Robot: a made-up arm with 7 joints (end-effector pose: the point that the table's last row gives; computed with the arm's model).
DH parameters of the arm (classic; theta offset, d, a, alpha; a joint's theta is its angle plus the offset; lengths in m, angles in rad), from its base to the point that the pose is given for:
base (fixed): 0 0 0 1.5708
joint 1: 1.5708 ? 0 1.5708
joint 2: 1.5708 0 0 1.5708
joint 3: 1.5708 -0.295 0 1.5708
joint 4: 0 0 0 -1.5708
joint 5: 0 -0.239 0 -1.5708
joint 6: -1.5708 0 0 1.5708
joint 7: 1.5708 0 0 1.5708
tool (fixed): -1.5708 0 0 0
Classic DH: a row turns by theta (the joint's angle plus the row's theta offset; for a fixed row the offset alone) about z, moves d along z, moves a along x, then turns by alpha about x.
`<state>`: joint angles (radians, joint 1 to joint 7).
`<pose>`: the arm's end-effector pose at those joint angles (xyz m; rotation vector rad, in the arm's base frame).
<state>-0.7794 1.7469 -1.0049 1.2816 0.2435 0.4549 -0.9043</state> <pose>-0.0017 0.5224 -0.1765 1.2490 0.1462 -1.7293</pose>
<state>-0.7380 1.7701 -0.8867 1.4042 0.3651 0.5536 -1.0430</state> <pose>0.0343 0.4952 -0.1837 1.4636 -0.0132 -1.5627</pose>
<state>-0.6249 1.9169 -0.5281 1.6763 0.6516 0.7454 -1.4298</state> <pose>0.1541 0.4255 -0.1372 1.9911 -0.4719 -1.1486</pose>
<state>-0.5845 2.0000 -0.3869 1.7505 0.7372 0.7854 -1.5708</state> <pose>0.1950 0.3973 -0.0999 2.1712 -0.6757 -1.0058</pose>
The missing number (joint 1, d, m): -0.131
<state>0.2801 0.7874 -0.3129 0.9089 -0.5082 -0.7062 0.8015</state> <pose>0.2700 0.4031 -0.2896 0.0378 -0.7487 -1.7443</pose>
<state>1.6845 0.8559 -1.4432 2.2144 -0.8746 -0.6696 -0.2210</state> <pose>0.2382 0.1212 0.0517 -0.4080 1.3559 1.5949</pose>
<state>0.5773 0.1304 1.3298 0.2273 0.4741 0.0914 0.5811</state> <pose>0.2927 0.2515 -0.4258 -0.7867 -1.2195 1.5591</pose>
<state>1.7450 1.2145 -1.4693 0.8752 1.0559 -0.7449 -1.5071</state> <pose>0.3192 0.4873 0.0751 1.2240 -2.2618 1.6414</pose>
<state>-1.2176 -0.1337 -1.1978 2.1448 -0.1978 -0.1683 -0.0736</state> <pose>-0.1050 -0.0763 -0.1166 -1.0654 -1.1355 0.2372</pose>
